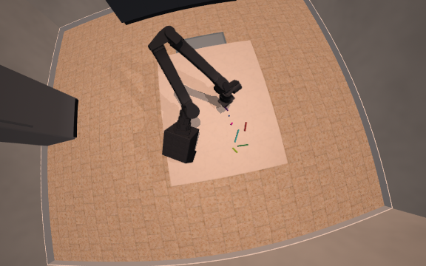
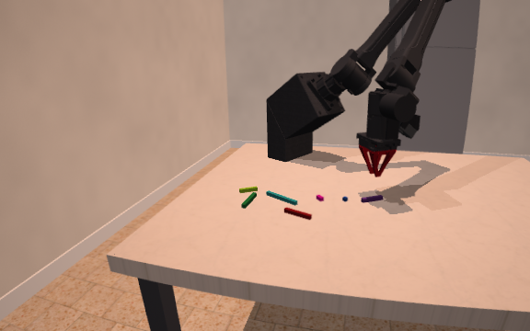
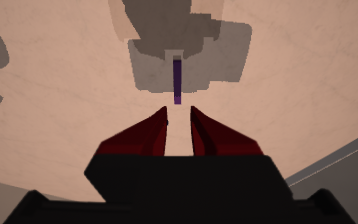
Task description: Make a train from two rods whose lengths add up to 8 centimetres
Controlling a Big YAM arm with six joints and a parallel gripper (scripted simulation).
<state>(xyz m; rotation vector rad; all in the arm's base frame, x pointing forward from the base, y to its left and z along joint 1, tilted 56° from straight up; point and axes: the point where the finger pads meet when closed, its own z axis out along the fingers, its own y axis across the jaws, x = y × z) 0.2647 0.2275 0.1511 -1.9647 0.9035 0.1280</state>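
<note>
Right now the purple rod is 7 cm below my hand. Also, from my hand: red rod 17 cm ahead, 13 cm to the right, 7 cm below; magenta rod 6 cm ahead, 12 cm to the right, 7 cm below; blue rod 4 cm ahead, 6 cm to the right, 7 cm below.
</note>
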